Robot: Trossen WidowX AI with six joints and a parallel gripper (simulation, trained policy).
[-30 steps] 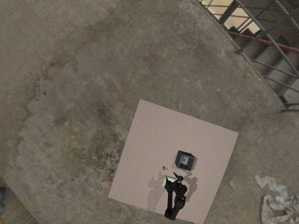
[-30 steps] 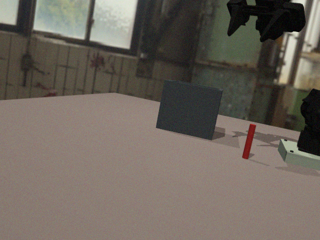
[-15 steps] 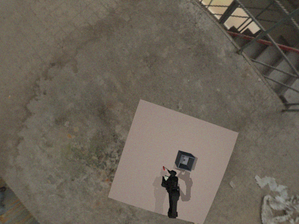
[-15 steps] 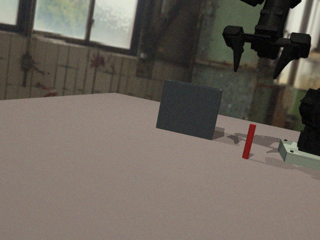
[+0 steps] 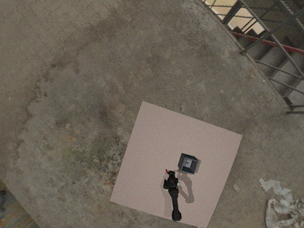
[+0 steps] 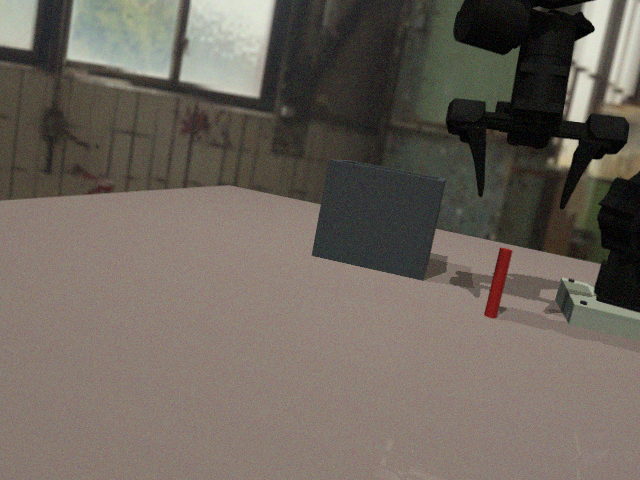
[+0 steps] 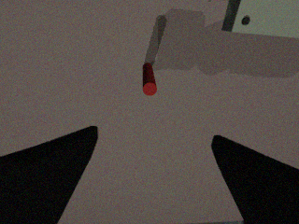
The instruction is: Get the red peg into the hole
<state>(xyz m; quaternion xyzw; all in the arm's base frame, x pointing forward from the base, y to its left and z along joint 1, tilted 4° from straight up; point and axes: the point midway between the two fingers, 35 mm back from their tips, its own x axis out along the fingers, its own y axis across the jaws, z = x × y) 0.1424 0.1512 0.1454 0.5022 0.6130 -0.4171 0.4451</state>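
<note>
The red peg lies 100 mm below my gripper tip and 10 mm to the right of it. Round my gripper tip: light plate 210 mm ahead, 170 mm to the right, 90 mm below.
</note>
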